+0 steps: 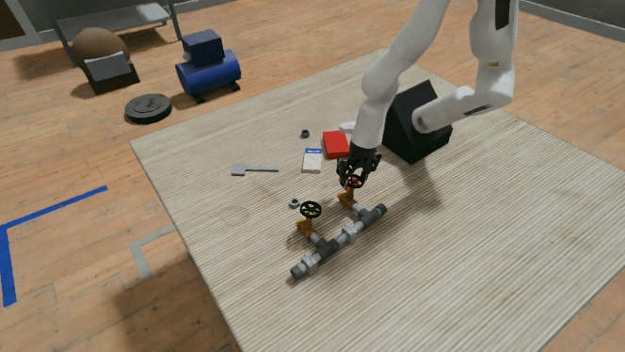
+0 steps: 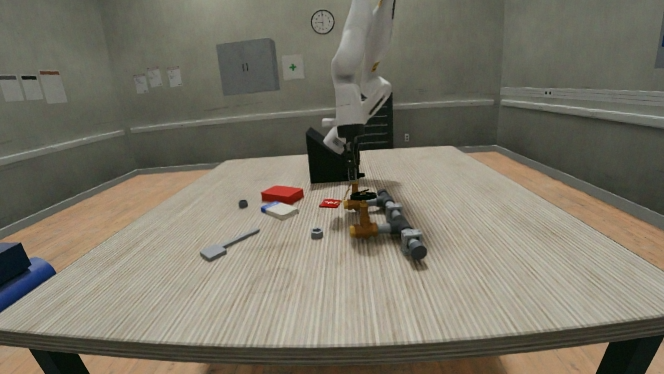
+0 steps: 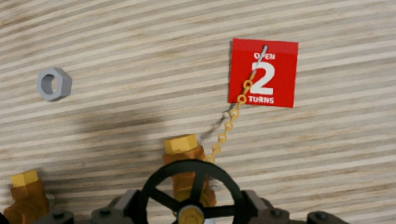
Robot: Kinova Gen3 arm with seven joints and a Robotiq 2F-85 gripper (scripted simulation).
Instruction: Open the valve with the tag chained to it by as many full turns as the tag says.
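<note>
Now: hand 7 cm past the red tag, 8 cm to the left of it and 10 cm above it. Also, from my hand: nut 13 cm ahead, 12 cm to the right, 10 cm below; then red box 15 cm behind, 23 cm to the right, 9 cm below; then grey flat tool 15 cm ahead, 34 cm to the right, 10 cm below.
</note>
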